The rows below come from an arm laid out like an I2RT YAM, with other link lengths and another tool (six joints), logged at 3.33 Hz.
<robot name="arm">
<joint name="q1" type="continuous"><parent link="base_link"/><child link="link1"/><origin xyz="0 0 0.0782" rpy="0 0 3.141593"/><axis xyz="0 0 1"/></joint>
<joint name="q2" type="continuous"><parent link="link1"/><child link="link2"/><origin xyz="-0.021 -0.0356 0.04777" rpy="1.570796 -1.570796 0"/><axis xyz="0 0 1"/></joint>
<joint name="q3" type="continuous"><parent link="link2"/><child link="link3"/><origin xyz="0 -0.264 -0.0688" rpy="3.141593 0 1.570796"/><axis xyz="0 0 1"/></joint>
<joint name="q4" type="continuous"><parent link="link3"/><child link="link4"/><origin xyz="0.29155 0.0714 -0.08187"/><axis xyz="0 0 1"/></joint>
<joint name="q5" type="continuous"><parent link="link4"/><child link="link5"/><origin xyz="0.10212 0.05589 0.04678" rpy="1.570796 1.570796 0"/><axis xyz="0 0 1"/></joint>
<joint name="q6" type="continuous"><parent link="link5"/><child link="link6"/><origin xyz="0 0.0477 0.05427" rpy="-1.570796 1.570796 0"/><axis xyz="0 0 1"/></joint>
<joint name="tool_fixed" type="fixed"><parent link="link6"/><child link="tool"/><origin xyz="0.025 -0.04 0.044" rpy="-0.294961 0 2.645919"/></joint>
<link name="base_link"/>
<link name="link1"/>
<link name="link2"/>
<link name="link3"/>
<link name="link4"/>
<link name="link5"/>
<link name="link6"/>
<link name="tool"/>
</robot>
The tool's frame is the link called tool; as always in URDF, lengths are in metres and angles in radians. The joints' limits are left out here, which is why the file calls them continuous.
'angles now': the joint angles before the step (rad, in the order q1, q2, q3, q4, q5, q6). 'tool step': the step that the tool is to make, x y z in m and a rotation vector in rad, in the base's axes. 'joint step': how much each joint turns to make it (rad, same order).
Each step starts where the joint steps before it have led.
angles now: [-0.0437 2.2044 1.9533 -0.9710 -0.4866 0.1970]
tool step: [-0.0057 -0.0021 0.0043 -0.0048 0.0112 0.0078]
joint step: [-0.0049 -0.0129 0.0002 -0.0313 0.0008 -0.0155]
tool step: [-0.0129 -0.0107 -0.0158 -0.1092 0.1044 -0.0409]
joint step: [-0.0054 0.0001 0.0001 -0.0977 0.1197 0.0025]
